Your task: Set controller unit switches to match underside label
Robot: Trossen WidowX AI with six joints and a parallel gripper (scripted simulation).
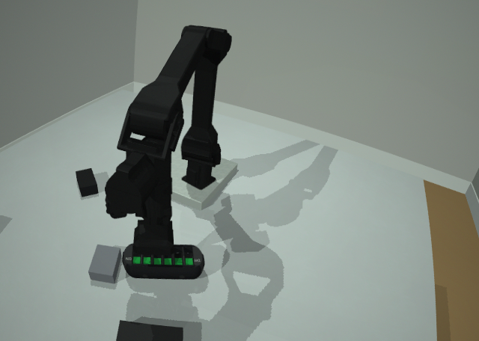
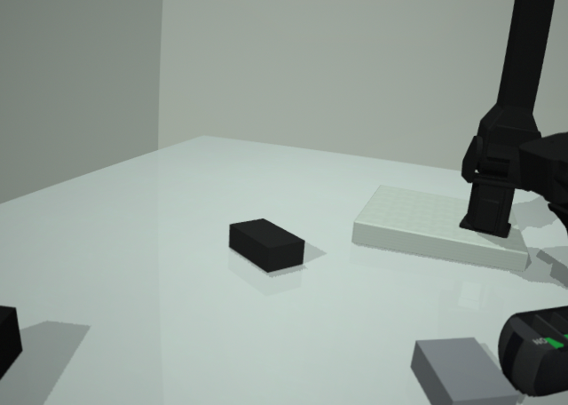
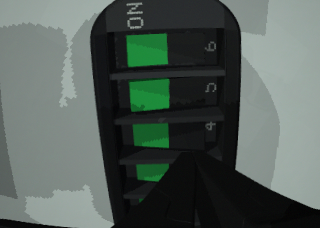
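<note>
Now: the grey block 8 cm ahead of my gripper tip, 8 cm to the right of it and 5 cm below it.
</note>
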